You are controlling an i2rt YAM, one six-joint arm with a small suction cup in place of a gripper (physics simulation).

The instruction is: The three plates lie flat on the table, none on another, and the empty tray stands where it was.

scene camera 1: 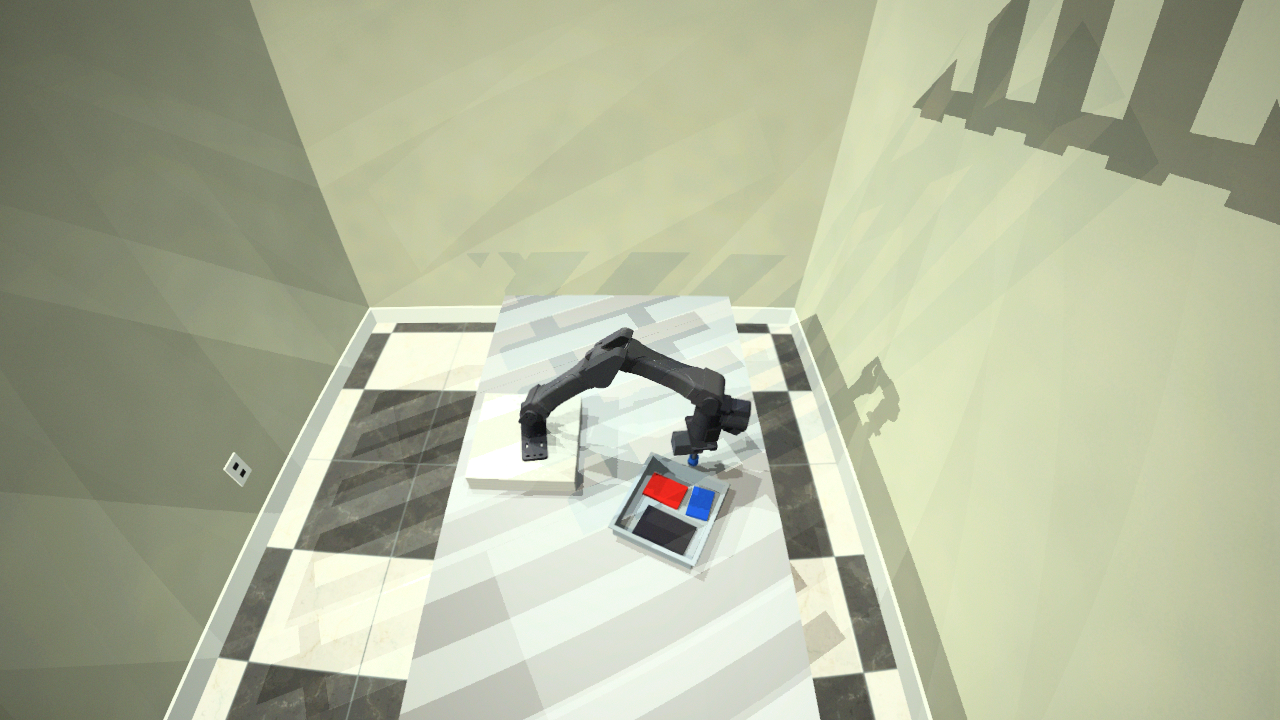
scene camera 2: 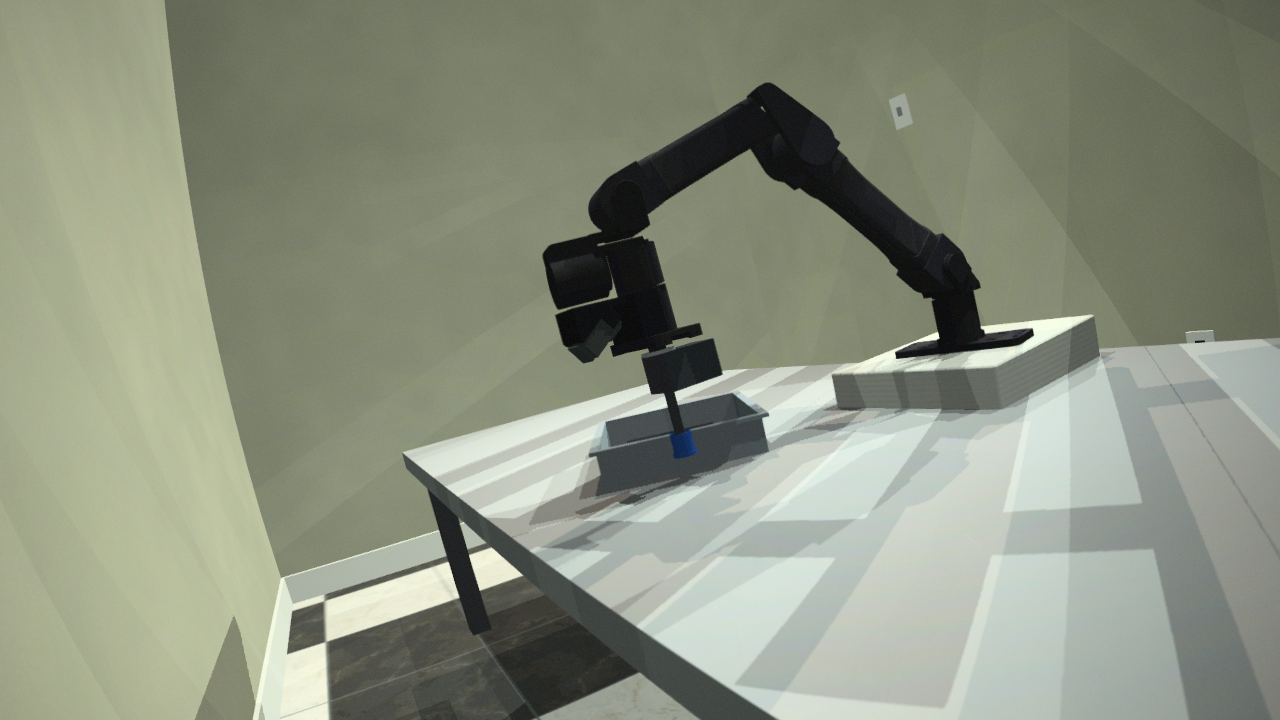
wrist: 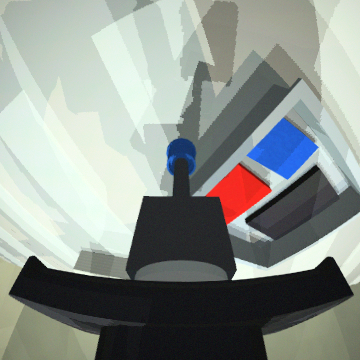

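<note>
A grey tray stands on the table, turned at an angle. Inside it lie a red plate, a smaller blue plate and a larger black plate, side by side, none on another. In the scene camera 2 view the tray's walls hide the plates. My gripper, a blue suction cup, is open with nothing on it. It hangs above the table just outside the tray's wall, near the red and blue plates.
The arm's base stands on a pale block, left of the tray in the scene camera 1 view. The white table has an edge to the right of the tray in that view. Striped shadows cross the table top.
</note>
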